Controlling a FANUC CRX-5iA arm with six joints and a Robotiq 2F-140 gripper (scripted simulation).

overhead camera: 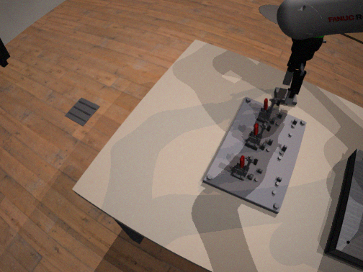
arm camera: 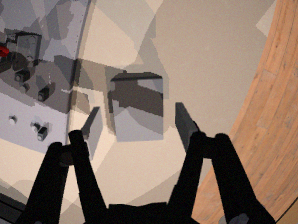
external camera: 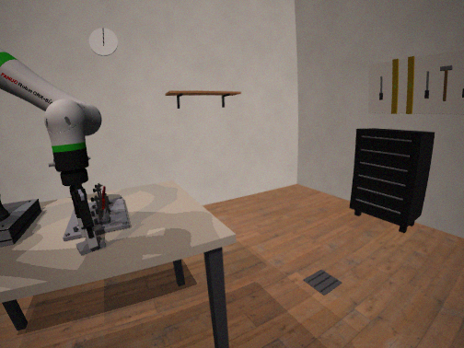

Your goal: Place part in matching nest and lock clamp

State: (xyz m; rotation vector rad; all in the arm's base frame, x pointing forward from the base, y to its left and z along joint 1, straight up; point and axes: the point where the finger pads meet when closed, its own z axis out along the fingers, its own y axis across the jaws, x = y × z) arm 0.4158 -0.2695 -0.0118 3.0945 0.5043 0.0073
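The part lies 40 mm below my hand. The rest, counted from my hand: grey fixture plate (260 mm to the left, 40 mm below, 10 mm ahead).
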